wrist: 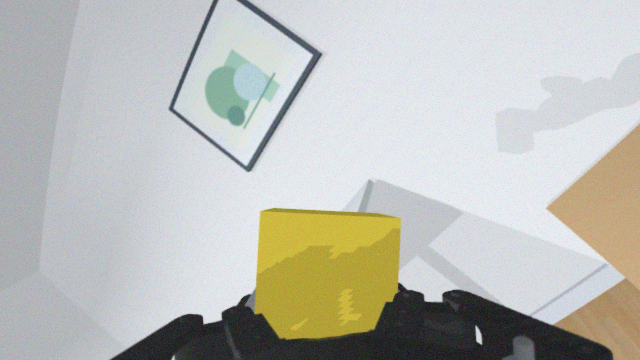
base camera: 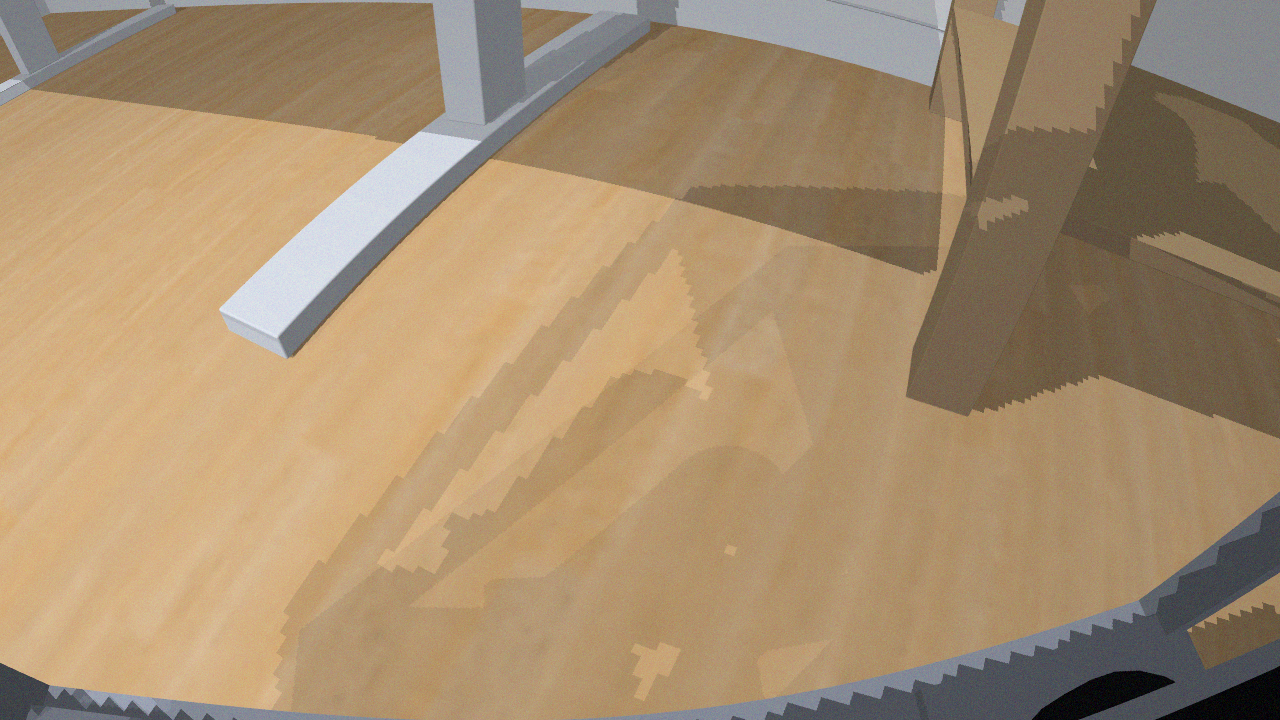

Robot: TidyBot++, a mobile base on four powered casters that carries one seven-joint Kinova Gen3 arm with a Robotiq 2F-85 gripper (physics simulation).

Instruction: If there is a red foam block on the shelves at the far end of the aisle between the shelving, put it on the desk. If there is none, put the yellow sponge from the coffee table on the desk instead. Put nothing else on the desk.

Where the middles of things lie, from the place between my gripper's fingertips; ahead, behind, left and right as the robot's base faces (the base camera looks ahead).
Labels:
Now: hand 20 mm past the yellow sponge (wrist: 320, 274). Round my hand: framed picture (wrist: 244, 71): 880 mm ahead, 530 mm above, 210 mm to the right.

